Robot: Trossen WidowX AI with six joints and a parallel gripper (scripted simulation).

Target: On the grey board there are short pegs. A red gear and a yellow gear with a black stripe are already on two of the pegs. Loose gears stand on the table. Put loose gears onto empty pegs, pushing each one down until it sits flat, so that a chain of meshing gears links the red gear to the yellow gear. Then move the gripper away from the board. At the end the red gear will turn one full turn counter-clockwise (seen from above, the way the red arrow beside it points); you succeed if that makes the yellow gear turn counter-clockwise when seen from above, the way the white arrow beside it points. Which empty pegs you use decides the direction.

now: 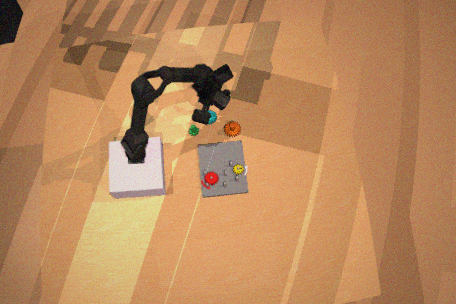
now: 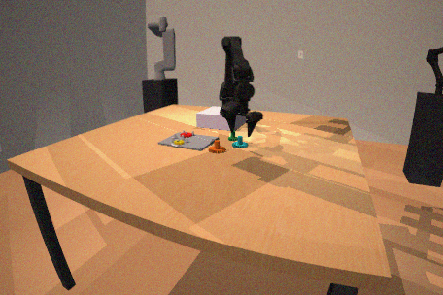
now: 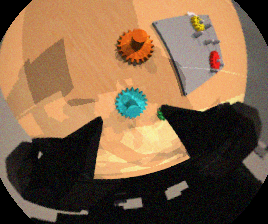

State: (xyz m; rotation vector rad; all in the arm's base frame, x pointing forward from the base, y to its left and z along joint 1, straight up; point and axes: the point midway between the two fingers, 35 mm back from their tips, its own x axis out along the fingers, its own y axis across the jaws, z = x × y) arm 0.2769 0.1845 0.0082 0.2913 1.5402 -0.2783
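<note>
Now: gripper tip 3 cm above the teal gear. Also, from my gripper tip: yellow gear (10 cm ahead, 23 cm to the right, 3 cm below); orange gear (9 cm ahead, 6 cm to the right, 3 cm below); small green gear (6 cm behind, 6 cm to the right, 3 cm below).
</note>
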